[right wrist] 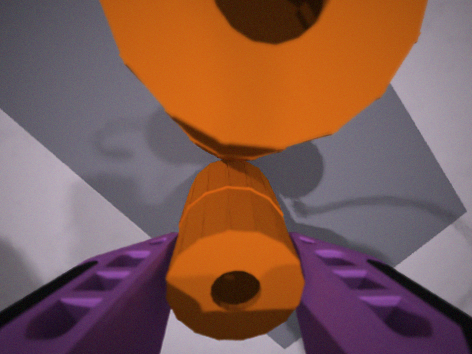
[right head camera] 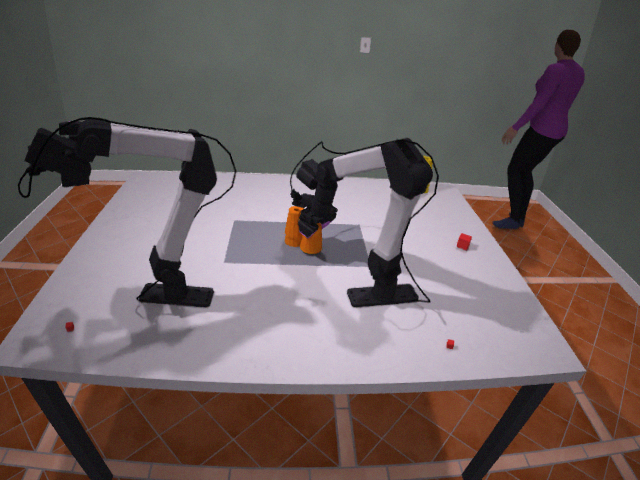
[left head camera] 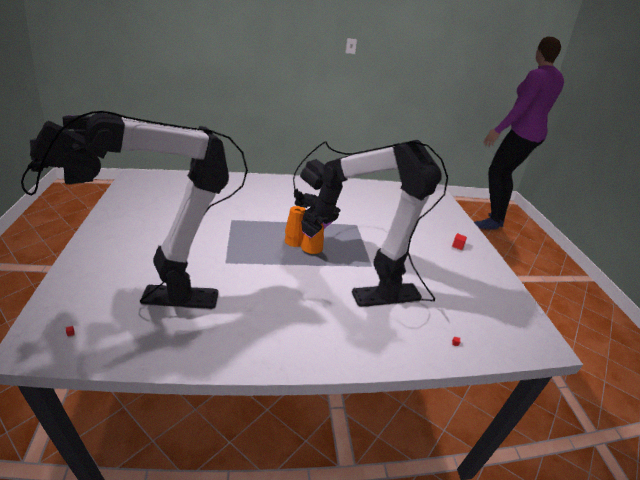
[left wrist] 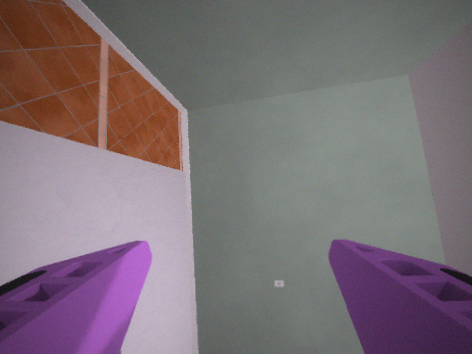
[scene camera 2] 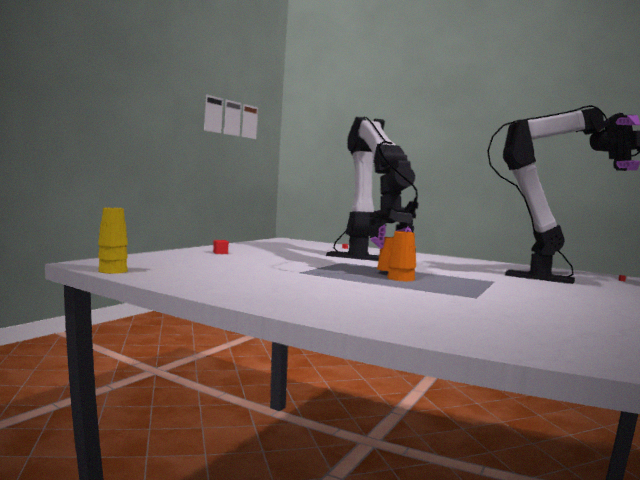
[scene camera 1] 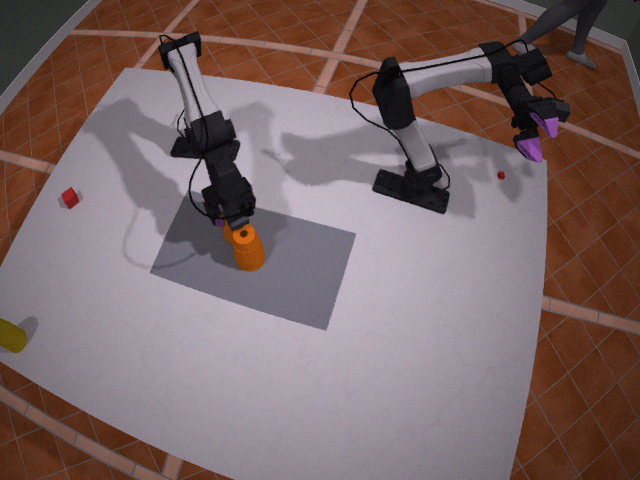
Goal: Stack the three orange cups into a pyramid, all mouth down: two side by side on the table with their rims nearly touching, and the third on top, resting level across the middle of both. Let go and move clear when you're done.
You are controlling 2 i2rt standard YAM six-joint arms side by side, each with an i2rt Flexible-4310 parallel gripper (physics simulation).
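Places are measured from the left arm's base along level axes (x right, y ahead, z up), in millimetres.
Pixels of known places: left gripper, fingertip midpoint: [left wrist: 239, 248] [scene camera 2: 638, 143] [scene camera 1: 546, 150]; right gripper, fingertip midpoint: [right wrist: 233, 240] [right head camera: 312, 233] [left head camera: 314, 233]; left arm's base, link origin: [right head camera: 176, 296] [left head camera: 180, 297] [scene camera 2: 539, 278] [scene camera 1: 411, 192]; right arm's base, link origin: [right head camera: 382, 296] [left head camera: 386, 295] [scene camera 2: 357, 257].
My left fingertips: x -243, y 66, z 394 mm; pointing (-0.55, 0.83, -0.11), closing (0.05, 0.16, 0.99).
Ahead of a thing's pixels: the offset from my left fingertips to its top centre. Level surfaces: height alone.
An orange cup {dx +555, dy +248, dz -274 mm} [left head camera: 294, 227] [right head camera: 292, 229] [scene camera 1: 250, 255] [scene camera 2: 402, 253] [right wrist: 270, 90] stands mouth down on the grey mat {dz -393 mm} [left head camera: 248, 248] [scene camera 1: 305, 289]. A step low on its side looks like two nested cups. My right gripper [left head camera: 315, 230] [scene camera 2: 393, 237] [right wrist: 233, 240] is shut on another orange cup {dx +609, dy +197, dz -295 mm} [left head camera: 313, 245] [right head camera: 311, 245] [scene camera 2: 384, 258] [right wrist: 235, 255], mouth down beside the first and looking at mat level, their lower parts nearly touching. No separate third orange cup shows. My left gripper [scene camera 1: 545, 146] [left wrist: 239, 248] is open and empty, high beyond the table's side edge.
A yellow cup stack {dx +1097, dy +713, dz -242 mm} [scene camera 2: 112, 240] stands near a table corner; part of it shows in scene camera 1 [scene camera 1: 11, 335]. A red cube {dx +1156, dy +271, dz -354 mm} [left head camera: 459, 241] [scene camera 1: 70, 197] and two smaller red cubes {dx +0, dy -223, dz -378 mm} [left head camera: 69, 330] {dx +972, dy -203, dz -378 mm} [left head camera: 455, 341] lie on the table {dz -393 mm} [left head camera: 289, 361]. A person [left head camera: 537, 103] stands beyond it.
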